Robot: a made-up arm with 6 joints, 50 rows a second.
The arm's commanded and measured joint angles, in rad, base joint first. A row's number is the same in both.
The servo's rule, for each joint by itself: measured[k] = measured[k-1] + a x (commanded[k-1-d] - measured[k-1]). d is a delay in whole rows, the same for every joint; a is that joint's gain. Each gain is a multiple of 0.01, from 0.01 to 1. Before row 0 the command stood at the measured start. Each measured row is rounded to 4 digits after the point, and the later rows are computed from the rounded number. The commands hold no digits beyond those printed.
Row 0, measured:
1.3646 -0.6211 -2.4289 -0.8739 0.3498 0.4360
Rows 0 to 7, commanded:
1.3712 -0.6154 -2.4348 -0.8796 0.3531 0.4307
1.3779 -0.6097 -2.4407 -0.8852 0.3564 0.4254
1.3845 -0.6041 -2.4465 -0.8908 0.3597 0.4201
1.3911 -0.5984 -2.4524 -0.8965 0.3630 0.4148
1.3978 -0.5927 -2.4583 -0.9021 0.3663 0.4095
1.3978 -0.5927 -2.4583 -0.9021 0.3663 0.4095
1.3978 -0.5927 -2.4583 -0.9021 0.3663 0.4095
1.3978 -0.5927 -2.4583 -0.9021 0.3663 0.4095
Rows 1 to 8, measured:
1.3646 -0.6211 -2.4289 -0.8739 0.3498 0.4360
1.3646 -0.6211 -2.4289 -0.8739 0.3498 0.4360
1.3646 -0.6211 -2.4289 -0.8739 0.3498 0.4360
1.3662 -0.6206 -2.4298 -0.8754 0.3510 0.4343
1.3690 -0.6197 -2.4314 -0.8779 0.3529 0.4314
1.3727 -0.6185 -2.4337 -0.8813 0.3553 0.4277
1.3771 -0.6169 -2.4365 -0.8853 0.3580 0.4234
1.3821 -0.6150 -2.4398 -0.8897 0.3609 0.4188
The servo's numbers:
d 3
a 0.24 0.08 0.15 0.26 0.35 0.33

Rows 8 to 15, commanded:
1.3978 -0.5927 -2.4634 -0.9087 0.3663 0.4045
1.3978 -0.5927 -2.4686 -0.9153 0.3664 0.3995
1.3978 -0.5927 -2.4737 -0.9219 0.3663 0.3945
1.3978 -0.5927 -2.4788 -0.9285 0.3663 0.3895
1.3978 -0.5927 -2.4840 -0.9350 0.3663 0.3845
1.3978 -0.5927 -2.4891 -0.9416 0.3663 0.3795
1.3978 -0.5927 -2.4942 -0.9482 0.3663 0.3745
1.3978 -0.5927 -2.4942 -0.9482 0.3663 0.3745
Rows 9 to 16, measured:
1.3859 -0.6132 -2.4426 -0.8929 0.3628 0.4157
1.3888 -0.6116 -2.4450 -0.8953 0.3640 0.4137
1.3910 -0.6101 -2.4470 -0.8971 0.3648 0.4123
1.3926 -0.6087 -2.4495 -0.9001 0.3653 0.4097
1.3938 -0.6074 -2.4524 -0.9041 0.3657 0.4063
1.3948 -0.6062 -2.4556 -0.9087 0.3659 0.4024
1.3955 -0.6051 -2.4591 -0.9138 0.3660 0.3981
1.3961 -0.6041 -2.4628 -0.9193 0.3661 0.3936

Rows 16 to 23, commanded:
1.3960 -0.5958 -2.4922 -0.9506 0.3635 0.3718
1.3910 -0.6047 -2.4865 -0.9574 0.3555 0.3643
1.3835 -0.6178 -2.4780 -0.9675 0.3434 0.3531
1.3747 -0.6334 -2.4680 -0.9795 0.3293 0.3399
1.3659 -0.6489 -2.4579 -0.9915 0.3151 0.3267
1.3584 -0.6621 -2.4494 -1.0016 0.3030 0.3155
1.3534 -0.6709 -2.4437 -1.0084 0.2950 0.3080
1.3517 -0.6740 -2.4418 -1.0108 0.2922 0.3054
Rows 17 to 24, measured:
1.3965 -0.6032 -2.4667 -0.9251 0.3662 0.3889
1.3968 -0.6024 -2.4708 -0.9311 0.3662 0.3841
1.3970 -0.6016 -2.4743 -0.9355 0.3662 0.3809
1.3968 -0.6011 -2.4770 -0.9394 0.3653 0.3779
1.3954 -0.6014 -2.4784 -0.9441 0.3619 0.3734
1.3925 -0.6027 -2.4783 -0.9502 0.3554 0.3667
1.3882 -0.6052 -2.4768 -0.9578 0.3463 0.3579
1.3828 -0.6087 -2.4740 -0.9666 0.3354 0.3476

